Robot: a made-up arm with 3 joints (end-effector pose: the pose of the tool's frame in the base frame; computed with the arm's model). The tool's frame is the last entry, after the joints. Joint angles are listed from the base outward.
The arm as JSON. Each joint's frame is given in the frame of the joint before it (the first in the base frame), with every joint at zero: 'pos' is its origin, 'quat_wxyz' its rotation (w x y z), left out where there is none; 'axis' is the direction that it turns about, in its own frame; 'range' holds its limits. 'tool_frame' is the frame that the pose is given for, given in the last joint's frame.
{
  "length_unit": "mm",
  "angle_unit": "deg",
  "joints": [
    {
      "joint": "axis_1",
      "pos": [
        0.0,
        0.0,
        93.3
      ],
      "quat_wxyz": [
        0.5,
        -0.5,
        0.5,
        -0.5
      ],
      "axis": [
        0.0,
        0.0,
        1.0
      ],
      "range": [
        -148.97,
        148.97
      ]
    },
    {
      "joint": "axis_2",
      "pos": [
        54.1,
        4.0,
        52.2
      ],
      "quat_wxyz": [
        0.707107,
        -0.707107,
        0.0,
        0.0
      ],
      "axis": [
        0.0,
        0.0,
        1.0
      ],
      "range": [
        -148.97,
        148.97
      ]
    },
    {
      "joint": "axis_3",
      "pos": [
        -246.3,
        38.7,
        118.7
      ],
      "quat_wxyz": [
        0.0,
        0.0,
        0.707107,
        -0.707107
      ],
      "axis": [
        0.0,
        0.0,
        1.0
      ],
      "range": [
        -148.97,
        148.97
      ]
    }
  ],
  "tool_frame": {
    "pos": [
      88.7,
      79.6,
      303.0
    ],
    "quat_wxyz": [
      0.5,
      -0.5,
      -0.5,
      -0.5
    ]
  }
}
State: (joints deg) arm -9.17 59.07 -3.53
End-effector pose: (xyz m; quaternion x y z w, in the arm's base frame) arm 0.4795 -0.1126 0.0621 -0.0962 -0.0243 -0.4924 0.8647
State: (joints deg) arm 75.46 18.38 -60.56
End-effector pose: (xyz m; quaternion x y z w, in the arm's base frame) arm 0.4163 0.2067 0.2499 0.1280 0.1481 -0.0598 0.9788
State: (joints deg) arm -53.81 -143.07 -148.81
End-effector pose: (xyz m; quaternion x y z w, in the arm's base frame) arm -0.2862 -0.2291 0.0056 0.3106 0.6993 -0.6408 0.0621
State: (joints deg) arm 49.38 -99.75 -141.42
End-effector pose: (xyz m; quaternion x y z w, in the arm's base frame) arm -0.2159 0.2917 0.0644 -0.4637 -0.7612 -0.0720 0.4475
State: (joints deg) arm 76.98 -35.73 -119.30
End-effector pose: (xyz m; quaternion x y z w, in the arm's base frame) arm 0.1077 0.3052 0.3525 -0.3436 -0.3037 -0.0434 0.8876
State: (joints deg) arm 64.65 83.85 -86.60
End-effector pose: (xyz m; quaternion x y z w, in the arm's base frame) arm 0.4096 0.0661 -0.2494 -0.1416 0.6472 -0.1659 0.7304
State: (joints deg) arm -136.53 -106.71 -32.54
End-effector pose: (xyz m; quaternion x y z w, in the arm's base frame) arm -0.3723 -0.1396 0.1033 -0.5941 0.6322 0.4940 0.0568
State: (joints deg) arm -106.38 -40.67 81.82
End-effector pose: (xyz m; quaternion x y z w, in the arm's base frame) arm 0.1353 -0.0945 -0.1445 -0.1994 0.3466 -0.0248 0.9162
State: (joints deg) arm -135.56 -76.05 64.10
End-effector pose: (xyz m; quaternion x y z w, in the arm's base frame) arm -0.0912 -0.1870 -0.0786 -0.4600 0.6070 -0.1052 0.6395
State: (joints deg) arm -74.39 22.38 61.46
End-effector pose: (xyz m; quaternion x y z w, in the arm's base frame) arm 0.3799 0.0063 0.0457 -0.1105 -0.1798 -0.0729 0.9748
